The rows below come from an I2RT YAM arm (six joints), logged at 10 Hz.
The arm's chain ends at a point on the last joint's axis. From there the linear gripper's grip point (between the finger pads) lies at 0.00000 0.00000 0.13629 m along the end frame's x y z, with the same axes.
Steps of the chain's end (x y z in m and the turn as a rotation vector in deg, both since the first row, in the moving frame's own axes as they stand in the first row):
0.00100, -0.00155, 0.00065, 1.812, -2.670, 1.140
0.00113, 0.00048, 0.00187, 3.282, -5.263, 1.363
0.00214, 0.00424, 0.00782, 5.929, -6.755, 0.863
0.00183, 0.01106, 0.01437, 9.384, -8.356, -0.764
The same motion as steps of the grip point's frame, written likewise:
-0.00530, -0.00592, 0.00043, 1.812, -2.670, 1.140
-0.01127, -0.00746, 0.00107, 3.282, -5.263, 1.363
-0.01376, -0.00993, 0.00615, 5.929, -6.755, 0.863
-0.01804, -0.01095, 0.01111, 9.384, -8.356, -0.764

